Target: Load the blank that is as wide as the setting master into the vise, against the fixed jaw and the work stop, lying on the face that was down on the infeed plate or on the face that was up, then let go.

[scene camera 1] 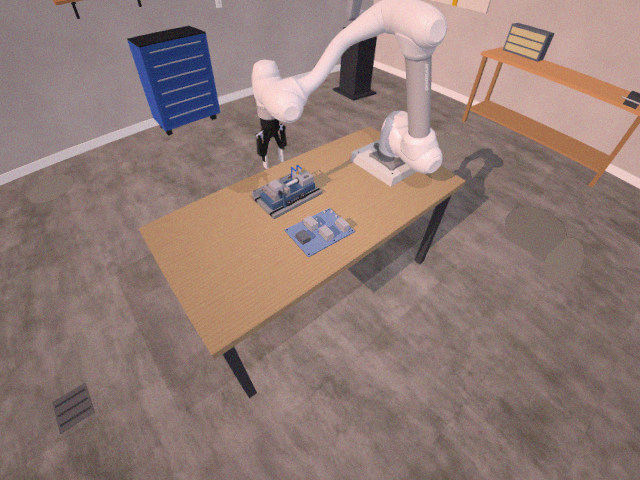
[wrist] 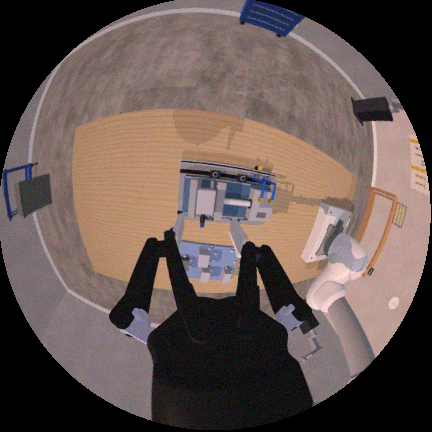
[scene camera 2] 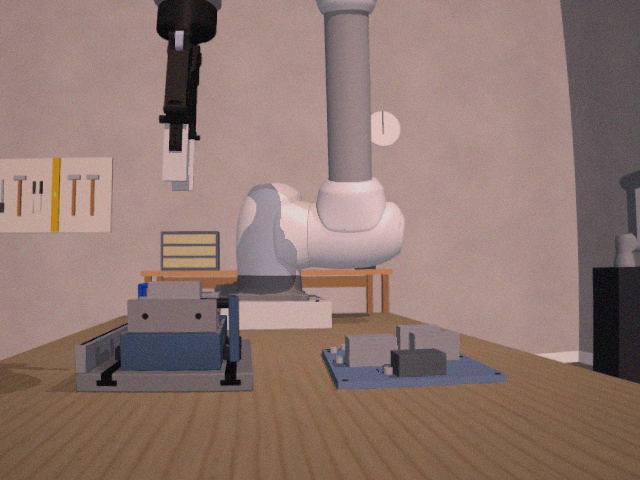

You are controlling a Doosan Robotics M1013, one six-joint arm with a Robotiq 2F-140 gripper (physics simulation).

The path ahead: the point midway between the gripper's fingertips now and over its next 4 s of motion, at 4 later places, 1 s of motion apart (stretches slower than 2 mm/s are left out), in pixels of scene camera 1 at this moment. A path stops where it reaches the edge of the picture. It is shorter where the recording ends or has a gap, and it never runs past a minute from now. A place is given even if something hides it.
My gripper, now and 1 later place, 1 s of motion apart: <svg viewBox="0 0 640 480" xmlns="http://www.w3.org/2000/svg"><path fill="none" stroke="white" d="M273 164L366 193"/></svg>
